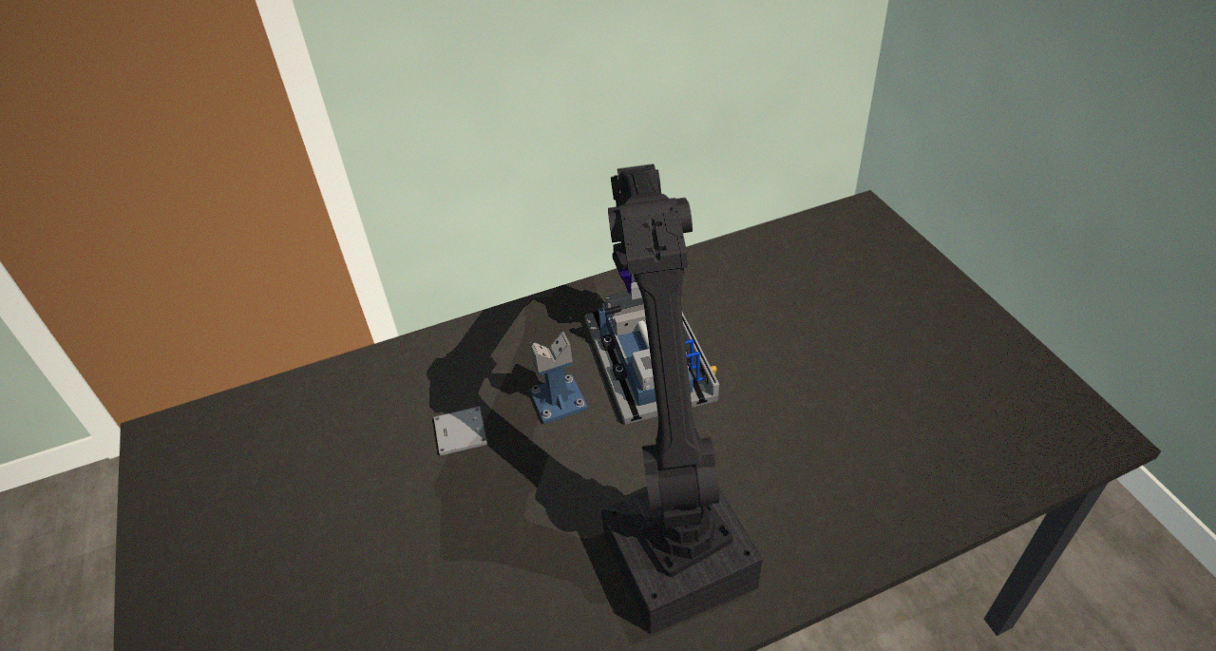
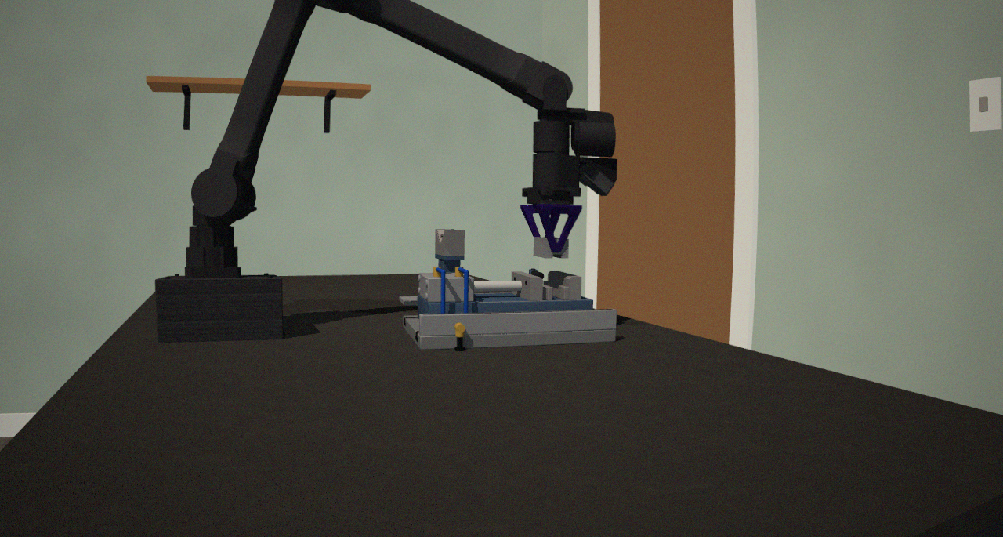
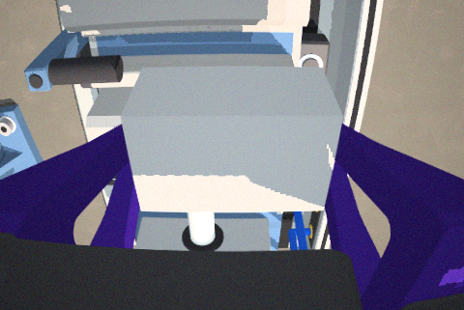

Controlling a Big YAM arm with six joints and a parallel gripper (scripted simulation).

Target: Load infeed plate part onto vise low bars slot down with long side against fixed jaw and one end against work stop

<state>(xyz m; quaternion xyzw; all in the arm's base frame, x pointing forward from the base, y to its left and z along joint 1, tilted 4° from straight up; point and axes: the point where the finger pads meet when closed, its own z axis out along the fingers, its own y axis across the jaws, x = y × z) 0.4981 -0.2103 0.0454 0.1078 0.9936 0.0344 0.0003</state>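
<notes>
The part is 10 mm below my hand. From my hand the other things lie so: grey infeed plate 40 mm behind, 430 mm to the left, 140 mm below.
</notes>
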